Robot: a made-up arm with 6 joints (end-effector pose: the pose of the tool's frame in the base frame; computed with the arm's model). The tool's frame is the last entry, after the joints. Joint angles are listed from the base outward.
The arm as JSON. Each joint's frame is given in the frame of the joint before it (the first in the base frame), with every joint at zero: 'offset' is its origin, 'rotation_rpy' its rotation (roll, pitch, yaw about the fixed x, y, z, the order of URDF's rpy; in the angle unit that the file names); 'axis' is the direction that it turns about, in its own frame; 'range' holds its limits. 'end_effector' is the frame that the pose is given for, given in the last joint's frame.
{
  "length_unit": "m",
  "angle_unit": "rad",
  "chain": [
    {
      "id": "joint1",
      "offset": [
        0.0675,
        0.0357,
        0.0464
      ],
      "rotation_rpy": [
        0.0,
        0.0,
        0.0
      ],
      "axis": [
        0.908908,
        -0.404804,
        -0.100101
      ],
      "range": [
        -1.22,
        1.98
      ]
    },
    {
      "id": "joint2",
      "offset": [
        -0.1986,
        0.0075,
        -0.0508
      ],
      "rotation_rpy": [
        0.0,
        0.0,
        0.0
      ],
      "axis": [
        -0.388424,
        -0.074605,
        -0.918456
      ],
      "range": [
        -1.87,
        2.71
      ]
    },
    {
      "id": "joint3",
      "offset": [
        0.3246,
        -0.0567,
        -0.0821
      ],
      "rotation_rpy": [
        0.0,
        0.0,
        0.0
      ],
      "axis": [
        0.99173,
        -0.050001,
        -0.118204
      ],
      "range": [
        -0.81,
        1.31
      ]
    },
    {
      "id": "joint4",
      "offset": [
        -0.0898,
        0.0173,
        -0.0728
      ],
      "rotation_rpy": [
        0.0,
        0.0,
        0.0
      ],
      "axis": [
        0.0,
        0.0,
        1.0
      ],
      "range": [
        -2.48,
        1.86
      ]
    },
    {
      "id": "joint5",
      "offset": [
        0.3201,
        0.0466,
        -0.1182
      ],
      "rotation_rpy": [
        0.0,
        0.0,
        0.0
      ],
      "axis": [
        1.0,
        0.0,
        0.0
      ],
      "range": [
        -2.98,
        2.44
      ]
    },
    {
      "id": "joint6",
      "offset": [
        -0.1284,
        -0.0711,
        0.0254
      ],
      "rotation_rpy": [
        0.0,
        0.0,
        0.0
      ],
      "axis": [
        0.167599,
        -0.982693,
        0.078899
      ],
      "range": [
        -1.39,
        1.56
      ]
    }
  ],
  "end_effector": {
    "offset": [
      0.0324,
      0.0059,
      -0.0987
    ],
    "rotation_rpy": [
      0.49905,
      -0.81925,
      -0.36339
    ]
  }
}
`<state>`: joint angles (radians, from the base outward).
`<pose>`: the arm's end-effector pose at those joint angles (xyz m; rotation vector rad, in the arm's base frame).
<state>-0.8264 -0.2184 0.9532 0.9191 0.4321 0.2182</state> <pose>0.1067 0.2414 -0.3098 1.4441 -0.3535 0.0711</pose>
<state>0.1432 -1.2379 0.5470 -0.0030 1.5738 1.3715</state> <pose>-0.0298 0.6497 -0.0511 1.7863 0.1775 -2.0553</pose>
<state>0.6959 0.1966 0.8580 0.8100 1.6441 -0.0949</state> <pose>0.2693 0.2739 0.1434 -3.0097 0.1441 -0.1723</pose>
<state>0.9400 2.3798 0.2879 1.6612 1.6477 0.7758</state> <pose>-0.0279 -0.0521 -0.3952 1.4165 -1.7730 -1.9993</pose>
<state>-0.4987 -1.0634 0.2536 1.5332 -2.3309 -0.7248</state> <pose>-0.1935 0.2398 -0.1056 -0.1084 -2.0214 1.1324</pose>
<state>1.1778 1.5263 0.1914 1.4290 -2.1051 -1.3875</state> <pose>0.0522 0.0793 -0.2454 -1.4136 0.1312 -0.9914</pose>
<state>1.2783 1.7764 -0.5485 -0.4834 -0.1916 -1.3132</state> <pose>-0.3067 0.0891 -0.4051 0.0449 1.5151 -2.0036</pose>
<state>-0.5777 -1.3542 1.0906 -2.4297 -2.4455 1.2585</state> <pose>-0.3460 0.0371 -0.2823 0.1861 1.2878 1.0261</pose>
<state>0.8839 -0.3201 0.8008 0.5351 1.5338 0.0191</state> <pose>0.1791 0.3742 0.2946 -2.8017 -0.2996 -0.0983</pose>
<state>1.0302 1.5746 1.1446 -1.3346 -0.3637 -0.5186</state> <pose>0.0547 0.0587 -0.4178 -1.2027 -0.7070 2.6856</pose>
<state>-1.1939 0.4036 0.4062 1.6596 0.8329 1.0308</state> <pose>0.0285 -0.1088 -0.2606 1.1081 -0.3027 0.0869</pose>
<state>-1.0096 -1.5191 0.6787 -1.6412 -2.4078 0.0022</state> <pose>-0.2240 0.0153 -0.3151 -1.2892 1.2145 1.6681</pose>
